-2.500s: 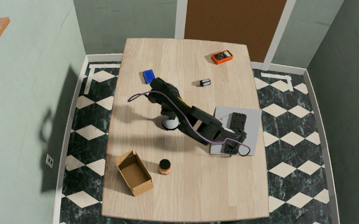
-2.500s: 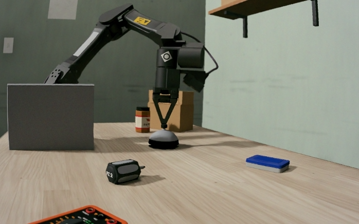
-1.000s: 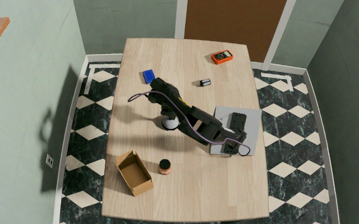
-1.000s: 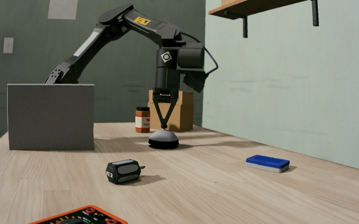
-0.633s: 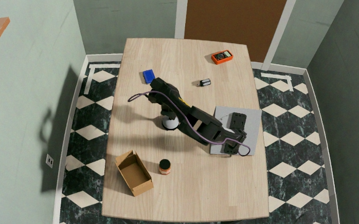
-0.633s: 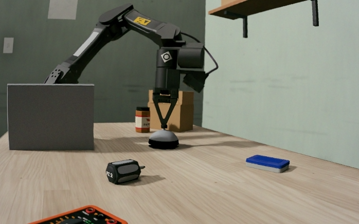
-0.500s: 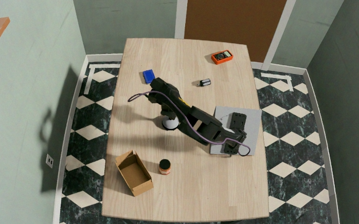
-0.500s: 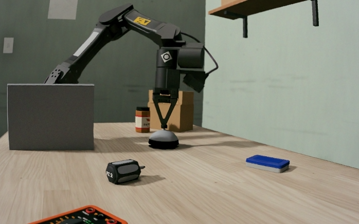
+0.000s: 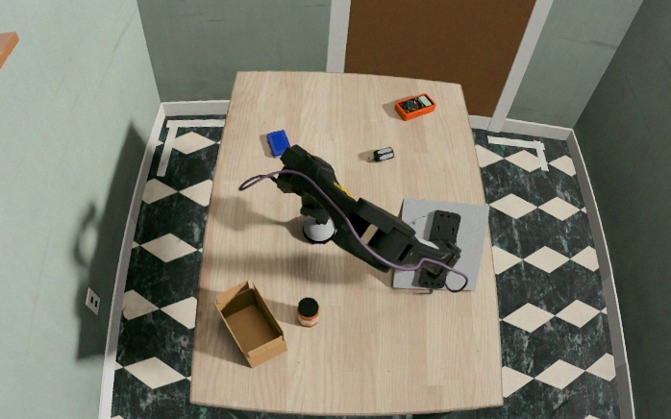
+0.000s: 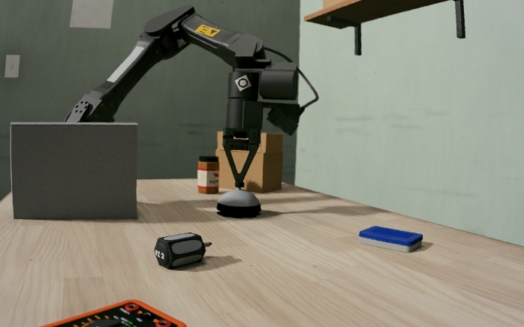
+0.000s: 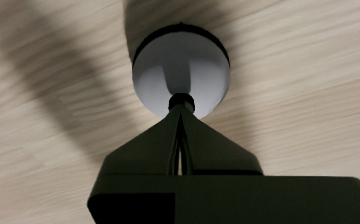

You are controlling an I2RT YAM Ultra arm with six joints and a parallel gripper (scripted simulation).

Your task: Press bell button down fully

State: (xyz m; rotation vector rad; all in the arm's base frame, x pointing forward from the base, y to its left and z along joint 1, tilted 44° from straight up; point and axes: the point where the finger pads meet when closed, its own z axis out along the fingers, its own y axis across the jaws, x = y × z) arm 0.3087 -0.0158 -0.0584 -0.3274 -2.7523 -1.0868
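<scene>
My gripper is now 20 mm above the black button. The rest, counted from my hand: jar 10 mm behind, 250 mm to the left, 30 mm below; then black screwdriver bit holder 140 mm behind, 270 mm to the right, 50 mm below; then bell 30 mm below.
</scene>
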